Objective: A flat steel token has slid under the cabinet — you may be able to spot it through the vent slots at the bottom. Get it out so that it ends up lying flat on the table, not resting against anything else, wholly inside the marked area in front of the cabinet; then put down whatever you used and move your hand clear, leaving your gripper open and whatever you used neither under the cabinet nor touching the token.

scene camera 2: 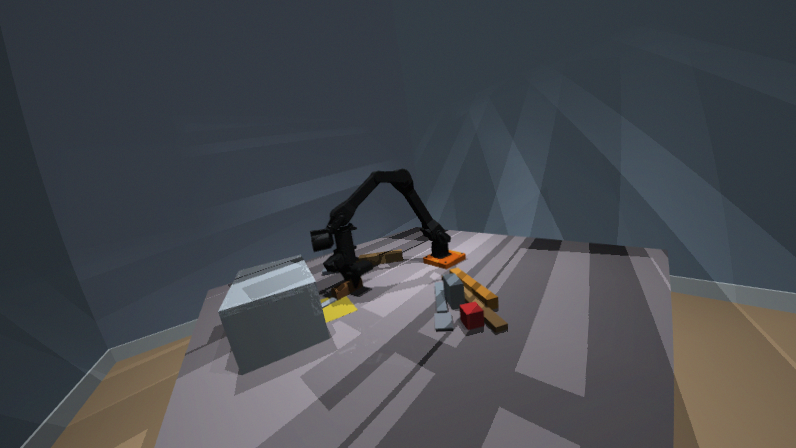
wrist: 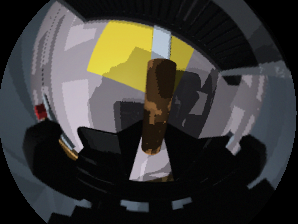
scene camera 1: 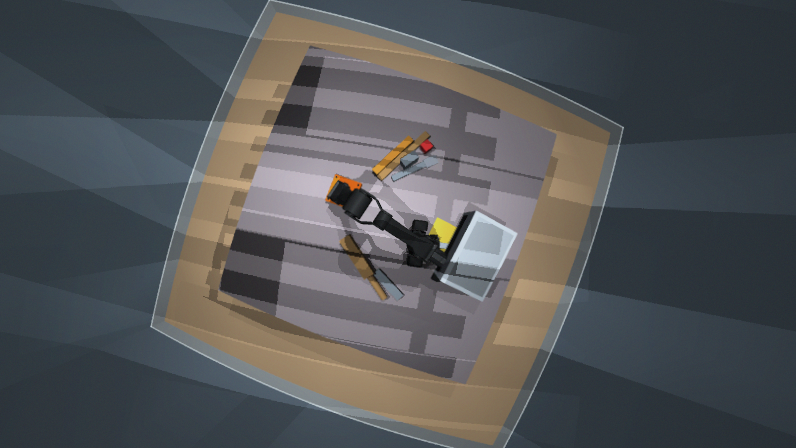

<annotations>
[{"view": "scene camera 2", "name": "my gripper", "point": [353, 287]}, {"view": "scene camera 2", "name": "grey cabinet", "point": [271, 311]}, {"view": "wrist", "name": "my gripper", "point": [153, 123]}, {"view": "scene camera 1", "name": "wooden paddle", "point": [348, 243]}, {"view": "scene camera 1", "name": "grey cabinet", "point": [479, 246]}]
</annotations>
